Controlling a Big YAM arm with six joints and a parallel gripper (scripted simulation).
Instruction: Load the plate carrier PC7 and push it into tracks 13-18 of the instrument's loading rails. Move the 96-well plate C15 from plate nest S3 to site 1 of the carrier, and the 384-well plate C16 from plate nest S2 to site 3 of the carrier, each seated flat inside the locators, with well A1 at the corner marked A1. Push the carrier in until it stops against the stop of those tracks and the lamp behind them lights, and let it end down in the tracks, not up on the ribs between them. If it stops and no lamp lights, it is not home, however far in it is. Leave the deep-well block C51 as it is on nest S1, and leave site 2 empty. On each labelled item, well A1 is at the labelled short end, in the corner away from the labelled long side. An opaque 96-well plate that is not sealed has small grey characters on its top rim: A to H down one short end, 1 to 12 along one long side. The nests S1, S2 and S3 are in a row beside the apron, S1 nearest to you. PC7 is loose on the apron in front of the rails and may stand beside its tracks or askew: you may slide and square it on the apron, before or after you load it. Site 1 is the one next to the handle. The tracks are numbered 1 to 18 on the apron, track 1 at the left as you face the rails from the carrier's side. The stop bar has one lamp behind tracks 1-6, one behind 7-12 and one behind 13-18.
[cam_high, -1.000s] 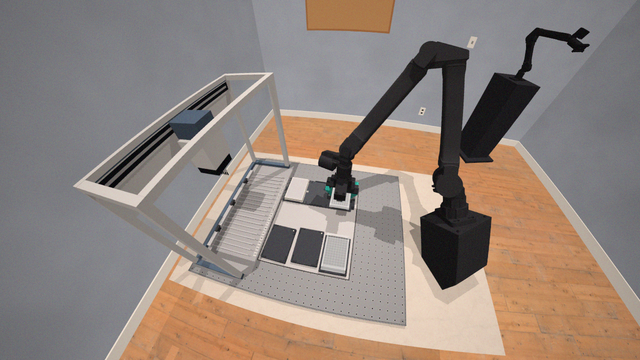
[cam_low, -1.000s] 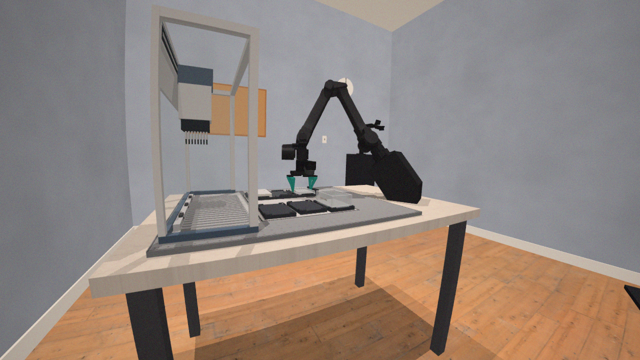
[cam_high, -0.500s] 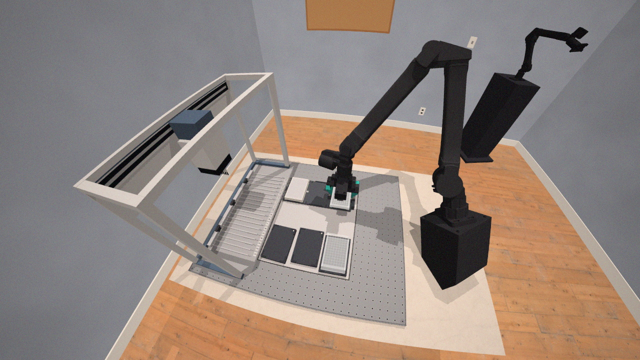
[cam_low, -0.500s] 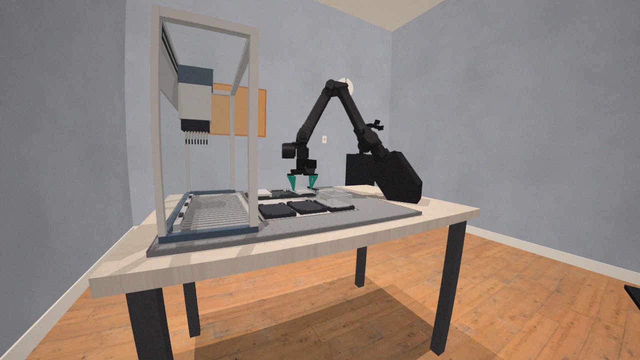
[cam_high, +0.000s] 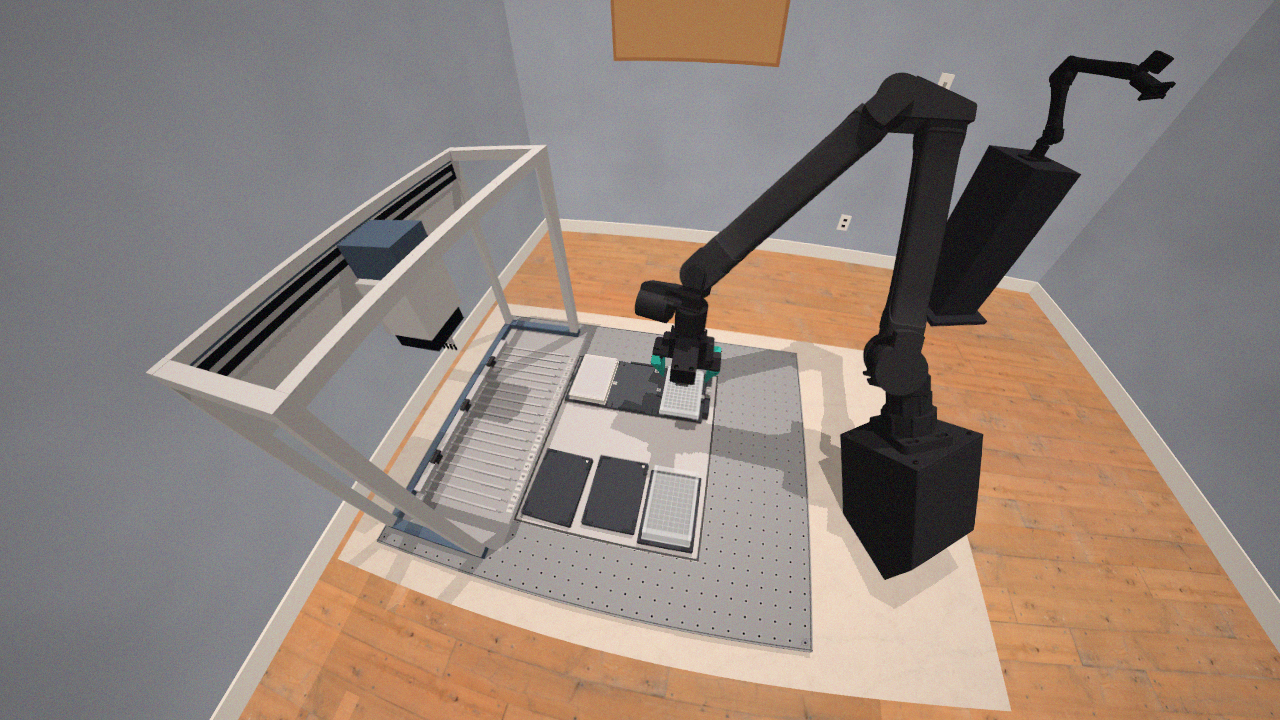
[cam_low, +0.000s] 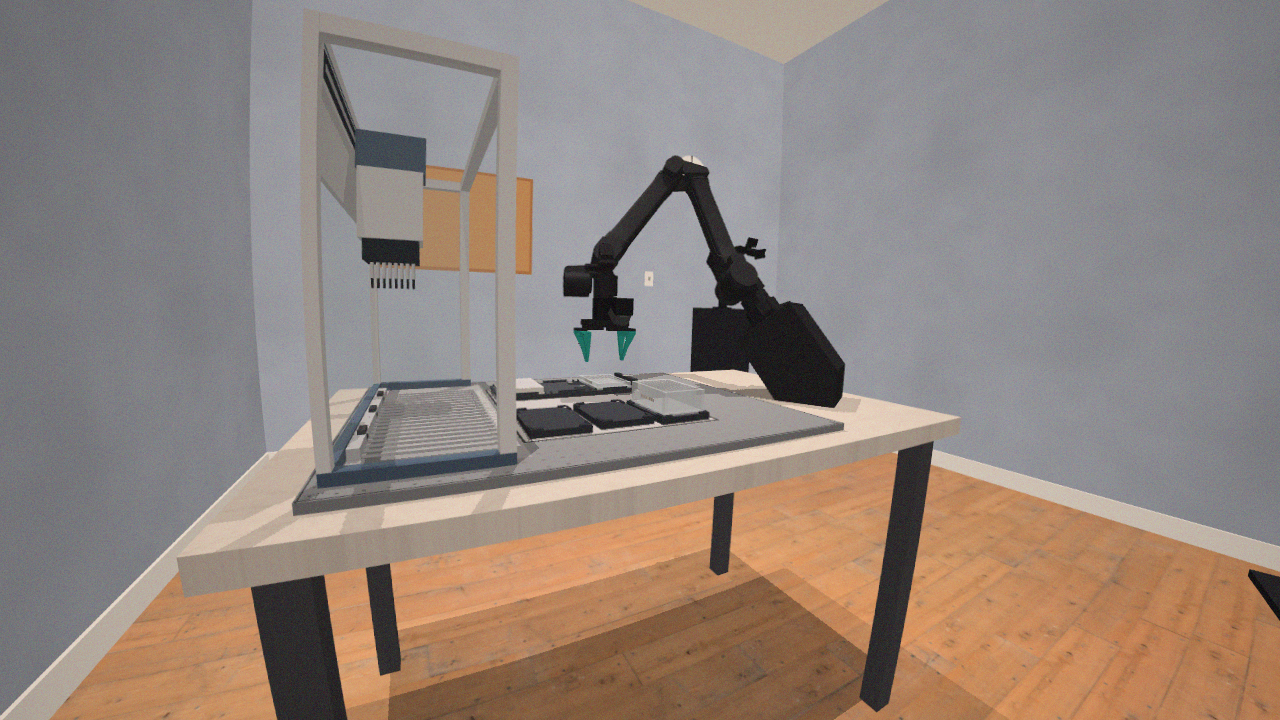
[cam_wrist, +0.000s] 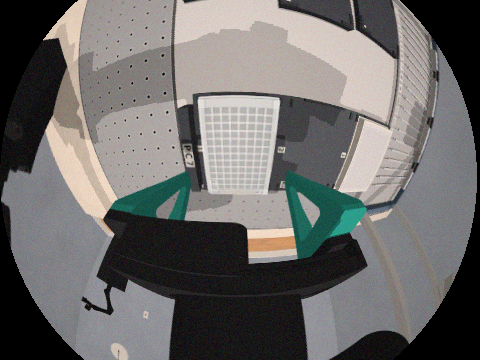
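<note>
Right now my hand is 6 cm above the 96-well plate C15. The rest, counted from my hand: dark plate carrier PC7: 10 cm ahead, 6 cm below, 3 cm to the right; nest S2: 22 cm to the left, 15 cm ahead, 7 cm below; nest S3: 27 cm ahead, 20 cm to the left, 7 cm below.
</note>
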